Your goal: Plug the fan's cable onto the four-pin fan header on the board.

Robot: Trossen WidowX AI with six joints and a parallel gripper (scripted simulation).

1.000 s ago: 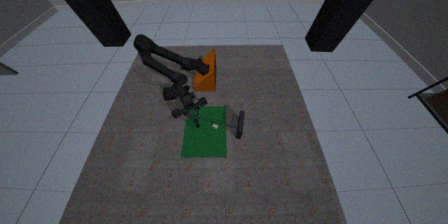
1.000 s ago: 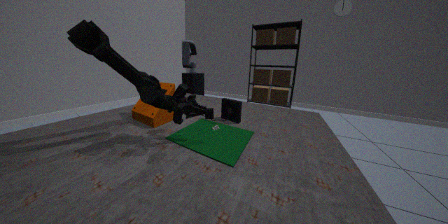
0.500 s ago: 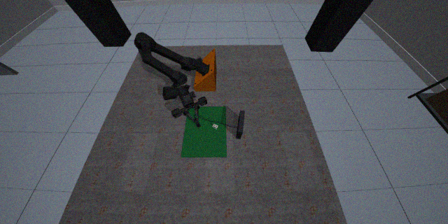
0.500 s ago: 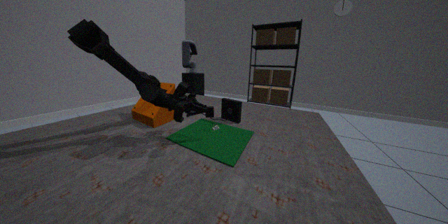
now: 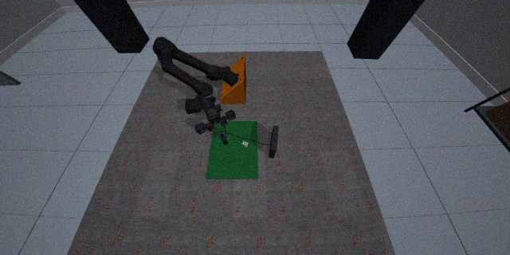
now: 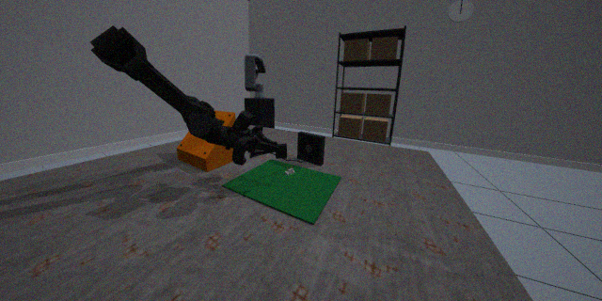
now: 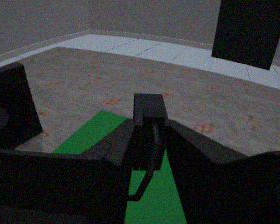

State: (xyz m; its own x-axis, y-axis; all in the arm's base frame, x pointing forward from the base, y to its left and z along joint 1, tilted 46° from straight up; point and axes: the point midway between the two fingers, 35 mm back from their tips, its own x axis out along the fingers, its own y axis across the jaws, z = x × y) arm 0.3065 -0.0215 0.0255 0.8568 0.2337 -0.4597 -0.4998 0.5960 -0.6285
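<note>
My gripper tip is now 30 mm to the right of the green board and 140 mm above it. Round my gripper tip: white four-pin header 20 mm behind, 90 mm to the left, 130 mm below; black plug 10 mm below; black fan 20 mm behind, 220 mm to the left, 70 mm below.
</note>
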